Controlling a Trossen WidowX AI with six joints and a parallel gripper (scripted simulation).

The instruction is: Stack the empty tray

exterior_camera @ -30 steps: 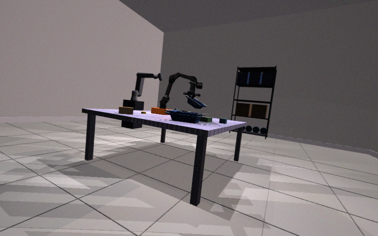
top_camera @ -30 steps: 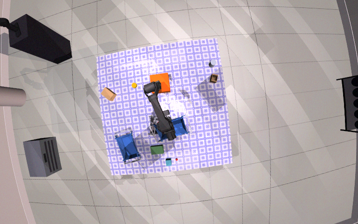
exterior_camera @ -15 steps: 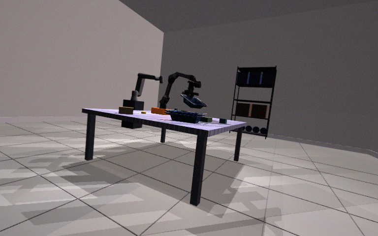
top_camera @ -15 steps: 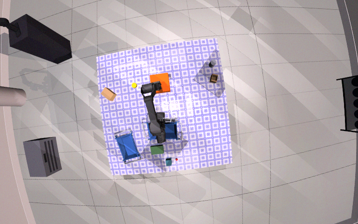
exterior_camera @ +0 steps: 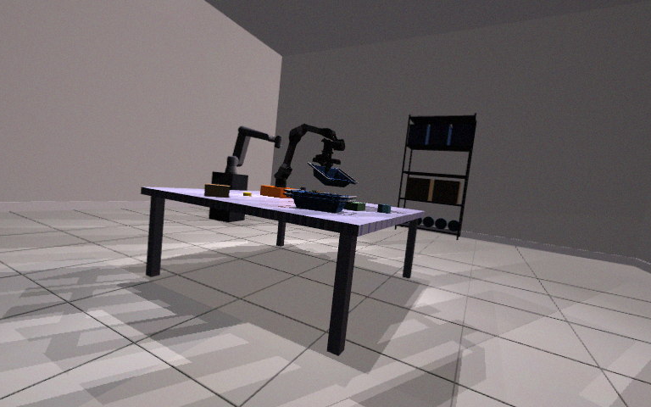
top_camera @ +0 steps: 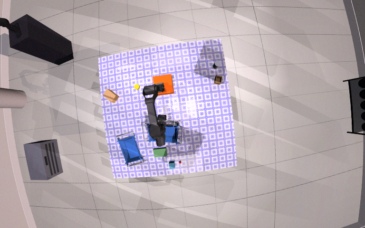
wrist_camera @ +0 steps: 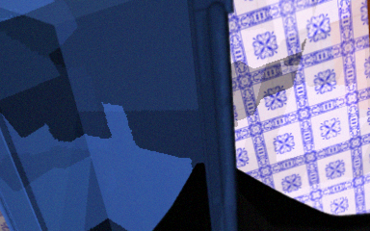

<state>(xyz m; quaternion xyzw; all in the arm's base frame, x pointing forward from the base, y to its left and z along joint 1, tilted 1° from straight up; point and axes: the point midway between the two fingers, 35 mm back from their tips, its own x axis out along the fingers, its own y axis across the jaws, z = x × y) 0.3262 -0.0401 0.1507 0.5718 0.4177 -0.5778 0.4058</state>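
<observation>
Now: gripper tip 7 cm short of the blue tray and 2 cm to the left of it. Round my gripper tip: yellow disc 42 cm behind, 19 cm to the right, 17 cm below; then teal block 40 cm ahead, 6 cm to the right, 16 cm below; then green block 25 cm ahead, 14 cm to the right, 16 cm below.
</observation>
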